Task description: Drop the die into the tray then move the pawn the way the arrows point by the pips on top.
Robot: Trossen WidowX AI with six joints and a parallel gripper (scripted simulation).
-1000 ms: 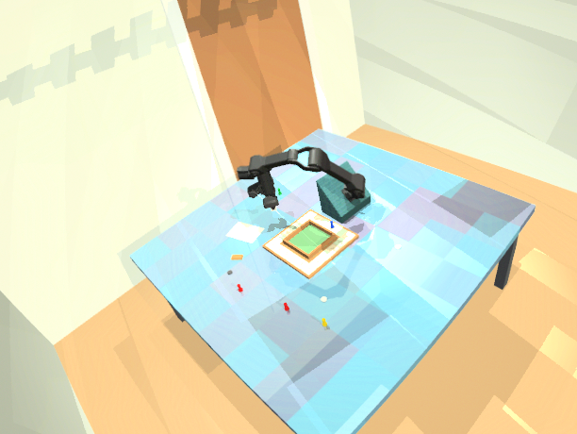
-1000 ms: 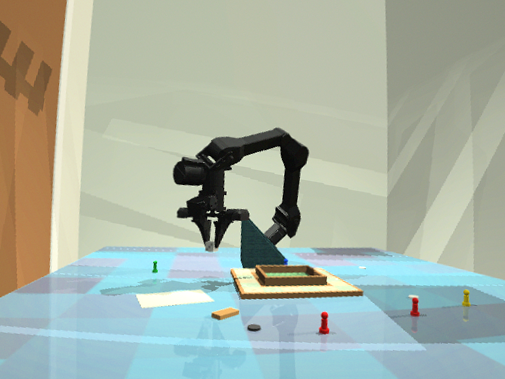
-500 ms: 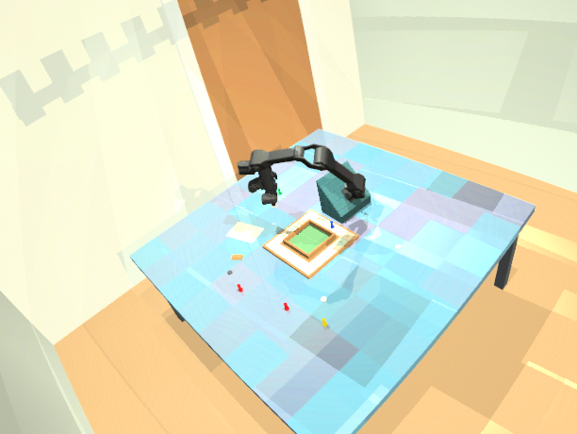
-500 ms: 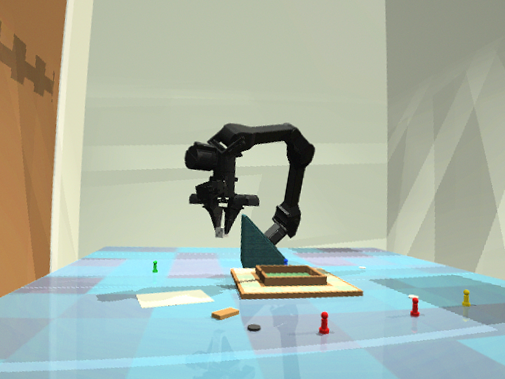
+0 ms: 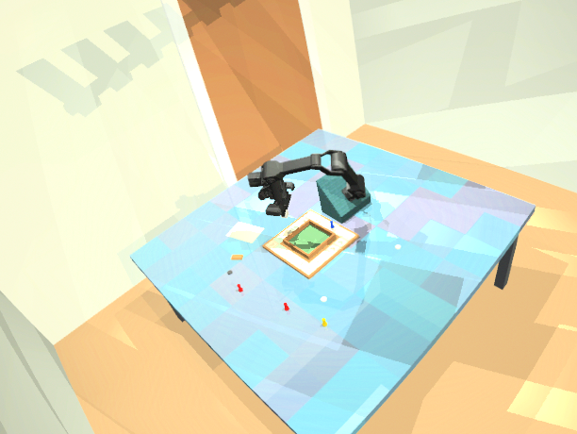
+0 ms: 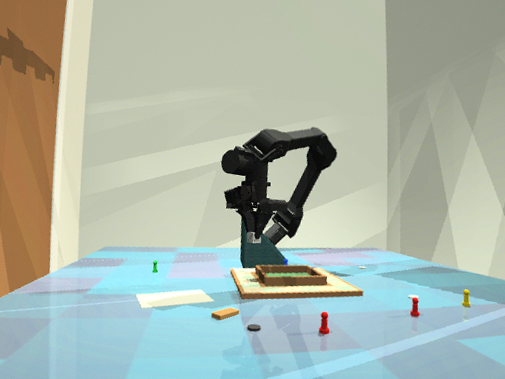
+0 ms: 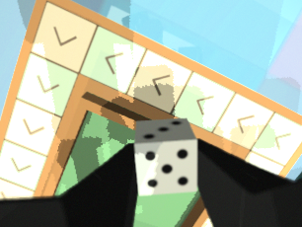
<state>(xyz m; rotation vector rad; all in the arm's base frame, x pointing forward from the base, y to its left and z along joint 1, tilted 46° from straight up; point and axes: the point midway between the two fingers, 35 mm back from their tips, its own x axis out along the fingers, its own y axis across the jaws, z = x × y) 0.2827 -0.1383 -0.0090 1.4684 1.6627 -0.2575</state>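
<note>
My gripper tip is now 13 cm past the blue pawn, 12 cm to the right of it and 9 cm above it. Also, from my gripper tip: white sheet: 19 cm to the right, 12 cm below, 11 cm ahead; white die: right at my gripper tip; green dice tray: 11 cm below, 10 cm to the left, 2 cm behind.
</note>
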